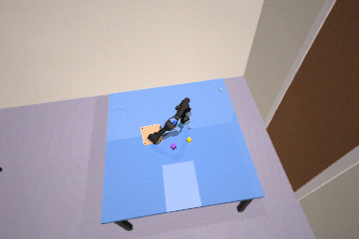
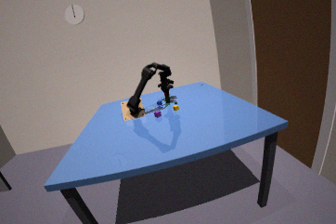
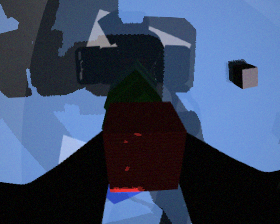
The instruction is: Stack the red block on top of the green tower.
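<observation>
Now: gripper tip 10 mm below the red block. Also, from my gripper tip: purple block: 150 mm behind, 250 mm to the right, 50 mm below; yellow block: 10 mm ahead, 220 mm to the right, 50 mm below; small dark cube: 50 mm ahead, 90 mm to the right, 60 mm below.
</observation>
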